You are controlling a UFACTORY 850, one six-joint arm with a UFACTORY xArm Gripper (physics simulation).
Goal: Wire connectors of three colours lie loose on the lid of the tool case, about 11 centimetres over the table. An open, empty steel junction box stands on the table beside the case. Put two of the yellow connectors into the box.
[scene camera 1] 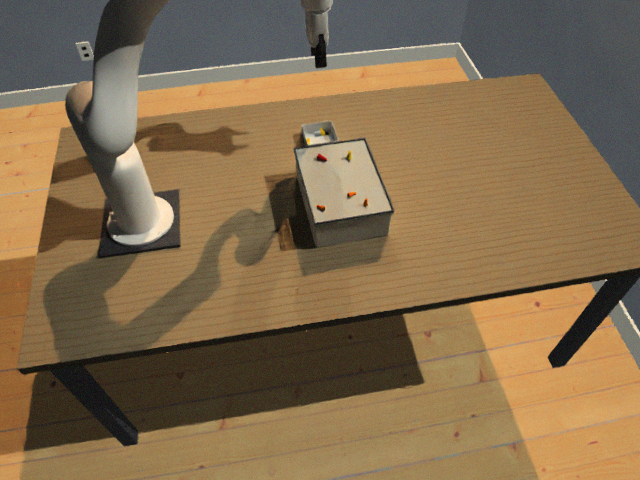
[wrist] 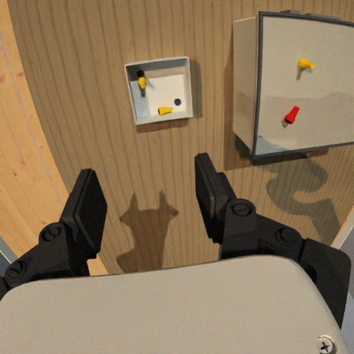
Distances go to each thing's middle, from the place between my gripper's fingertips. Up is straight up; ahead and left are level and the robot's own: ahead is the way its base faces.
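So you can picture it, my gripper is 270 mm above the steel junction box point(wrist: 167, 84), and 20 mm to the left of it. The tool case point(scene camera 1: 345, 219) is 230 mm below my gripper, 310 mm to the right of it and 40 mm ahead. Going by their middles, the steel junction box is the nearest to my gripper of the things named here.
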